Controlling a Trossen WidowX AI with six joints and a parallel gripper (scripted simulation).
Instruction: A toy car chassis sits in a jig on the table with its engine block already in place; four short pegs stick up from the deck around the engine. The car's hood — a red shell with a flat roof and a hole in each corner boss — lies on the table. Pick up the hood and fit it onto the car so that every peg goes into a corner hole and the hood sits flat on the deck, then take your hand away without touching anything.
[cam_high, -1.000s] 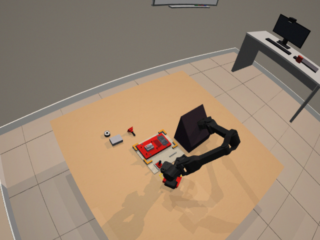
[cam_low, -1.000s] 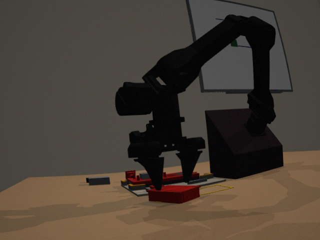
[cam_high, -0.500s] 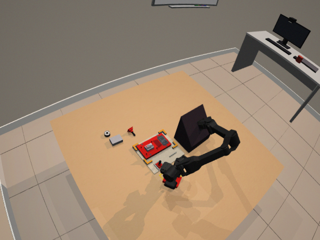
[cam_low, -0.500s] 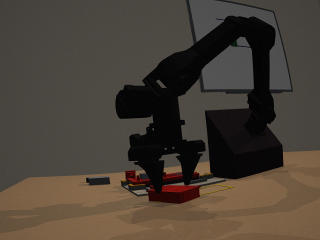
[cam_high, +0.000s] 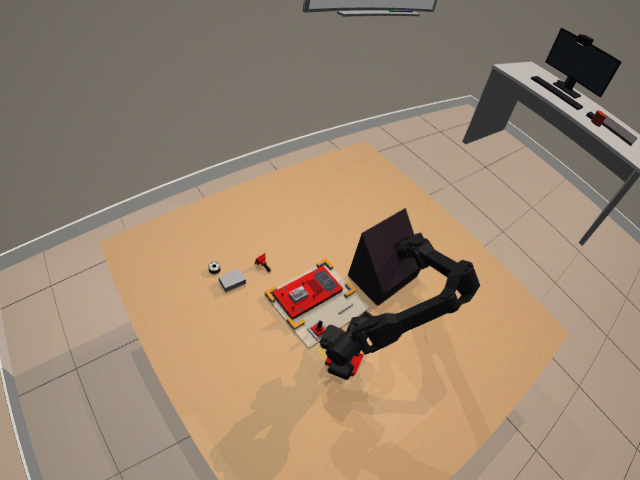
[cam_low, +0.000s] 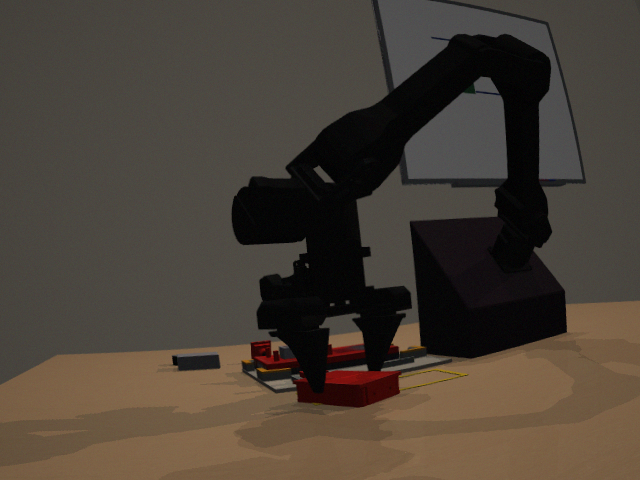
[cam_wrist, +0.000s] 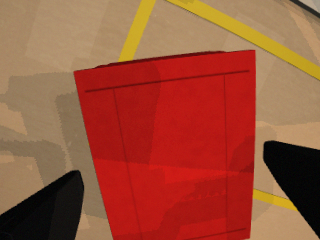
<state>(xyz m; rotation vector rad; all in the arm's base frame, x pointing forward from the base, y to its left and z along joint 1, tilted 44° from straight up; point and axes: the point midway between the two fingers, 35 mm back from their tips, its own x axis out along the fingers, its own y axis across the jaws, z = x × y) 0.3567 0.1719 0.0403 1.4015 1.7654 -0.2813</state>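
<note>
The red hood is right at my gripper tip. The rest, counted from my gripper tip: grey engine block (240 mm to the right, 20 mm behind, 10 mm above); then wheel (490 mm to the right, 150 mm ahead, 10 mm below); then grey jig plate (220 mm to the right, 60 mm behind).
</note>
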